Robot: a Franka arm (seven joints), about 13 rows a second.
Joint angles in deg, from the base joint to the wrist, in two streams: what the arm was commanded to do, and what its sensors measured. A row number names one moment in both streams.
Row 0, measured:
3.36, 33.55, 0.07, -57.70, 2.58, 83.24, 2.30
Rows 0 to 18, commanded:
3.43, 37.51, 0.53, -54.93, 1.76, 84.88, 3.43
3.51, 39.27, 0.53, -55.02, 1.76, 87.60, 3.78
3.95, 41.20, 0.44, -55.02, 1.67, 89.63, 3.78
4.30, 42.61, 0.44, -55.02, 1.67, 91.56, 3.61
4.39, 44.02, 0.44, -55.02, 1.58, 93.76, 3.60
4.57, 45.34, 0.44, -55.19, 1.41, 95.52, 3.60
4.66, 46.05, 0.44, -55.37, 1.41, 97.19, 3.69
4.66, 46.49, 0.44, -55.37, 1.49, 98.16, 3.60
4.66, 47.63, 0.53, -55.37, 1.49, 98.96, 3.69
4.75, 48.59, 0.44, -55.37, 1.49, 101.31, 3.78
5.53, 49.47, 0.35, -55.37, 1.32, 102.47, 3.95
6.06, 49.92, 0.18, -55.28, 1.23, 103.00, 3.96
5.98, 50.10, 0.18, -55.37, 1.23, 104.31, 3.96
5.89, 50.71, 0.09, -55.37, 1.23, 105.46, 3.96
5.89, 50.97, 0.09, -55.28, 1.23, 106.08, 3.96
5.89, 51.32, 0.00, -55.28, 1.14, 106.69, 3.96
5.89, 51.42, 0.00, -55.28, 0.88, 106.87, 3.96
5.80, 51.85, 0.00, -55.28, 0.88, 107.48, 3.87
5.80, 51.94, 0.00, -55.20, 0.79, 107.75, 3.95
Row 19, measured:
5.59, 50.42, 0.12, -57.55, 1.97, 107.20, 2.59
